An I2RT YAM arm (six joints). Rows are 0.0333 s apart.
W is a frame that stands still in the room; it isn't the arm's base.
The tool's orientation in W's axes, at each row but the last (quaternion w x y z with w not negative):
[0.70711, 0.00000, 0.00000, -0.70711]
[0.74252, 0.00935, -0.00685, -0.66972]
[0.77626, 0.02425, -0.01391, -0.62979]
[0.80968, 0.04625, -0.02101, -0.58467]
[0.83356, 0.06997, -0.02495, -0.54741]
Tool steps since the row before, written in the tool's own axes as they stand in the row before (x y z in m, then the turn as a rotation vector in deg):
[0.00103, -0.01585, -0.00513, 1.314, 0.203, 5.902]
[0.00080, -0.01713, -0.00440, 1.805, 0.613, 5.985]
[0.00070, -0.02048, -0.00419, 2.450, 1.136, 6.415]
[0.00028, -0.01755, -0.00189, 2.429, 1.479, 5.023]
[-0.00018, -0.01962, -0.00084, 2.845, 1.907, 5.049]
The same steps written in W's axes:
[-0.01585, -0.00103, -0.00513, 0.203, -1.314, 5.902]
[-0.01685, -0.00254, -0.00480, 0.659, -1.761, 5.993]
[-0.01965, -0.00481, -0.00532, 1.281, -2.293, 6.446]
[-0.01633, -0.00565, -0.00363, 1.721, -2.096, 5.095]
[-0.01781, -0.00743, -0.00365, 2.273, -2.312, 5.168]

